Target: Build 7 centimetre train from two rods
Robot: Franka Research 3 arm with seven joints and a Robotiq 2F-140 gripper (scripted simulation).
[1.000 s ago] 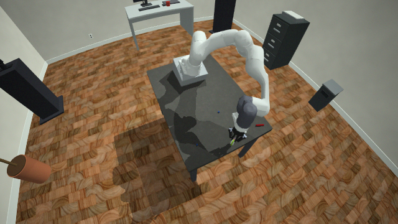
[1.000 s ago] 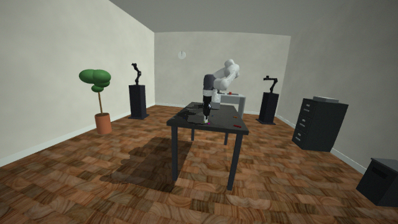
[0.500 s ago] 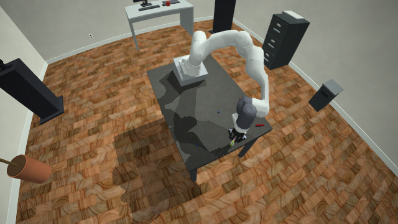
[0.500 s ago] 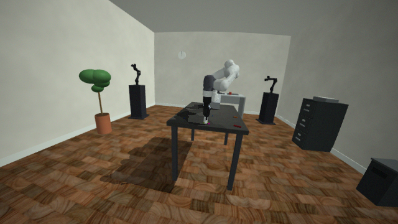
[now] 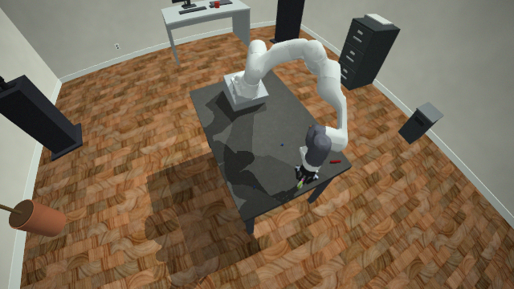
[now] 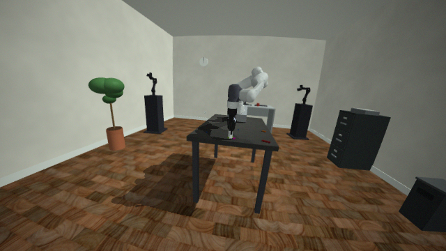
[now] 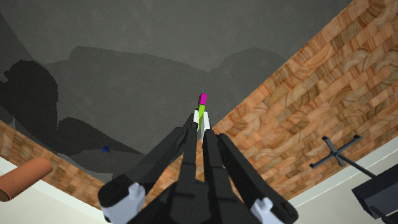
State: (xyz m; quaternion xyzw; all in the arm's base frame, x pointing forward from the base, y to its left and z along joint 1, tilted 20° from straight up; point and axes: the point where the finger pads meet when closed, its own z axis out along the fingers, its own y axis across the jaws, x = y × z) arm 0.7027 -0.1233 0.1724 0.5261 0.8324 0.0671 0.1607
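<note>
Now: the lime rod 30 mm below my hand. From my hand the other things lie so: magenta rod 10 mm behind, 30 mm to the left, 40 mm below; orange rod 280 mm behind, 370 mm to the left, 40 mm below; red rod 20 mm ahead, 300 mm to the left, 40 mm below.
</note>
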